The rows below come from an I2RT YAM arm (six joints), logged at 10 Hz.
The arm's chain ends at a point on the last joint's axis. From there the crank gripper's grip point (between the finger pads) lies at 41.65 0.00 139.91 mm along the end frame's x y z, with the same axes.
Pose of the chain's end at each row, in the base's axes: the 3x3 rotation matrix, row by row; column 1 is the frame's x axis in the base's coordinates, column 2 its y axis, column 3 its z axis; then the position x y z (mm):
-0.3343 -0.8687 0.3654; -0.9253 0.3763 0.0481; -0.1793 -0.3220 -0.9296; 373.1 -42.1 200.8
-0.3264 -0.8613 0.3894; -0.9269 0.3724 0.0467; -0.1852 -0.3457 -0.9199; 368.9 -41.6 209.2
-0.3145 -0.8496 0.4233; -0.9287 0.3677 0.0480; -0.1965 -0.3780 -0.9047; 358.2 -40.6 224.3
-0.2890 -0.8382 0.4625; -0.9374 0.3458 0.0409; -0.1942 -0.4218 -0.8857; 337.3 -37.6 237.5
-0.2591 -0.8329 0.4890; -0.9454 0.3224 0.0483; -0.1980 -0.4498 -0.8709; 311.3 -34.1 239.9
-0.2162 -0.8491 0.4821; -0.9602 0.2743 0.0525; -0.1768 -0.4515 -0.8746; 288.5 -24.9 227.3
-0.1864 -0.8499 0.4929; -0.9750 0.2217 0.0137; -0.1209 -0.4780 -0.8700; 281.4 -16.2 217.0
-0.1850 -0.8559 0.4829; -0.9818 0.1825 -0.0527; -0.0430 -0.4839 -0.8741; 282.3 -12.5 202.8
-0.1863 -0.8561 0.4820; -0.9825 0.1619 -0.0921; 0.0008 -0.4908 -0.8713; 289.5 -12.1 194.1
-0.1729 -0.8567 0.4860; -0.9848 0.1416 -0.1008; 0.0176 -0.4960 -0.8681; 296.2 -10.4 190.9
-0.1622 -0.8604 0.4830; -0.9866 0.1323 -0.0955; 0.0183 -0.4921 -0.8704; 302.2 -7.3 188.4
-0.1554 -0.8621 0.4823; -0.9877 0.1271 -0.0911; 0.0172 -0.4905 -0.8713; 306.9 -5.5 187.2
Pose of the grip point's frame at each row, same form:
-0.3343 -0.8687 0.3654; -0.9253 0.3763 0.0481; -0.1793 -0.3220 -0.9296; 410.3 -73.9 63.3
-0.3264 -0.8613 0.3894; -0.9269 0.3724 0.0467; -0.1852 -0.3457 -0.9199; 409.8 -73.7 72.8
-0.3145 -0.8496 0.4233; -0.9287 0.3677 0.0480; -0.1965 -0.3780 -0.9047; 404.3 -72.6 89.5
-0.2890 -0.8382 0.4625; -0.9374 0.3458 0.0409; -0.1942 -0.4218 -0.8857; 390.0 -70.9 105.5
-0.2591 -0.8329 0.4890; -0.9454 0.3224 0.0483; -0.1980 -0.4498 -0.8709; 368.9 -66.7 109.8
-0.2162 -0.8491 0.4821; -0.9602 0.2743 0.0525; -0.1768 -0.4515 -0.8746; 346.9 -57.5 97.6
-0.1864 -0.8499 0.4929; -0.9750 0.2217 0.0137; -0.1209 -0.4780 -0.8700; 342.6 -54.9 90.2
-0.1850 -0.8559 0.4829; -0.9818 0.1825 -0.0527; -0.0430 -0.4839 -0.8741; 342.2 -60.8 78.7
-0.1863 -0.8561 0.4820; -0.9825 0.1619 -0.0921; 0.0008 -0.4908 -0.8713; 349.2 -65.9 72.2
-0.1729 -0.8567 0.4860; -0.9848 0.1416 -0.1008; 0.0176 -0.4960 -0.8681; 357.0 -65.5 70.2
-0.1622 -0.8604 0.4830; -0.9866 0.1323 -0.0955; 0.0183 -0.4921 -0.8704; 363.0 -61.8 67.4
-0.1554 -0.8621 0.4823; -0.9877 0.1271 -0.0911; 0.0172 -0.4905 -0.8713; 367.9 -59.4 66.0

